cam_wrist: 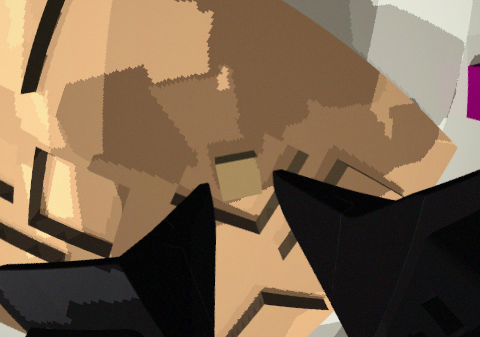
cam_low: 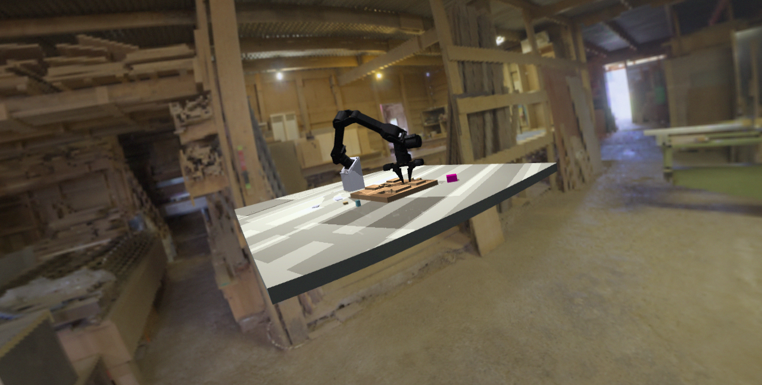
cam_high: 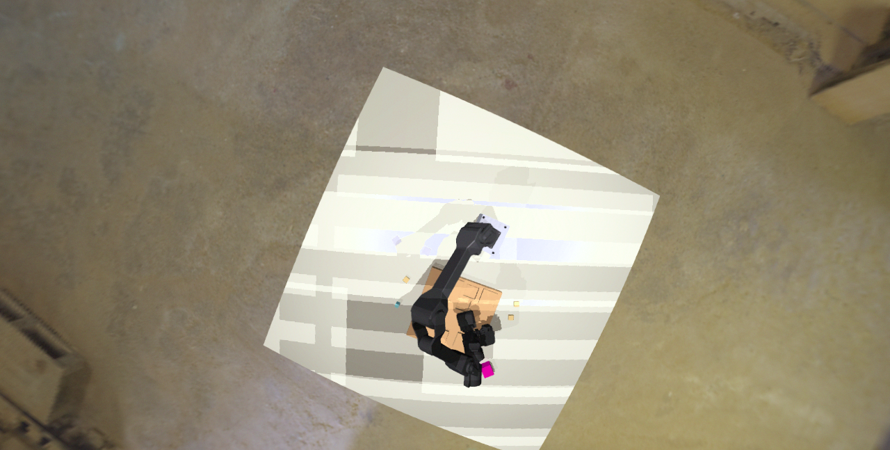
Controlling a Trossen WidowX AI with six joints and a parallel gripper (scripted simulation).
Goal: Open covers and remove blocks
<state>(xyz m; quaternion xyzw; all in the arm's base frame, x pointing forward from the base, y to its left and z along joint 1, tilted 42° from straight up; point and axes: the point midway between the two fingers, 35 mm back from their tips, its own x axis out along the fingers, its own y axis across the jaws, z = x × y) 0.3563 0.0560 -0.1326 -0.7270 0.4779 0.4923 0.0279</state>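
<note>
Right now the tan wooden puzzle board is 50 mm to the right of my gripper tip, 20 mm behind it and 10 mm below it. Round my gripper tip: teal block 280 mm to the right, 70 mm ahead, 10 mm below; then magenta block 160 mm to the left, 130 mm ahead, 10 mm below.
</note>
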